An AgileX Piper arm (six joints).
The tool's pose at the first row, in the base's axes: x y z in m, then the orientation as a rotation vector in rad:
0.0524, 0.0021, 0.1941, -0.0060, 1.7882, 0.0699
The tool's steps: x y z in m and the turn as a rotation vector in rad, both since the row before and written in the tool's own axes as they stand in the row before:
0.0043, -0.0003, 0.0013, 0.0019, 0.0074, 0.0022
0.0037, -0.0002, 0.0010, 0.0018, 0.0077, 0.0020
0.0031, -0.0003, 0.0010, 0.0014, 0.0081, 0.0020
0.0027, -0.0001, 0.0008, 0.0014, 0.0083, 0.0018
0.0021, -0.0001, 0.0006, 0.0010, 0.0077, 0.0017
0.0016, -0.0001, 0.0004, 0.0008, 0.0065, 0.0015
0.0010, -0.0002, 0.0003, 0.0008, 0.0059, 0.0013
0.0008, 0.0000, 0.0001, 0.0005, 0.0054, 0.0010
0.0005, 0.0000, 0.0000, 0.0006, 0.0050, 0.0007
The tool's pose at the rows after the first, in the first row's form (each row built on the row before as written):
0.0527, 0.0020, 0.1896, -0.0029, 1.7957, 0.0698
0.0529, 0.0020, 0.1858, -0.0001, 1.8035, 0.0697
0.0532, 0.0019, 0.1825, 0.0024, 1.8117, 0.0700
0.0533, 0.0019, 0.1797, 0.0047, 1.8201, 0.0701
0.0534, 0.0019, 0.1775, 0.0067, 1.8278, 0.0705
0.0534, 0.0019, 0.1758, 0.0084, 1.8343, 0.0709
0.0534, 0.0018, 0.1747, 0.0100, 1.8402, 0.0712
0.0533, 0.0018, 0.1739, 0.0111, 1.8456, 0.0715
0.0532, 0.0018, 0.1734, 0.0120, 1.8506, 0.0715

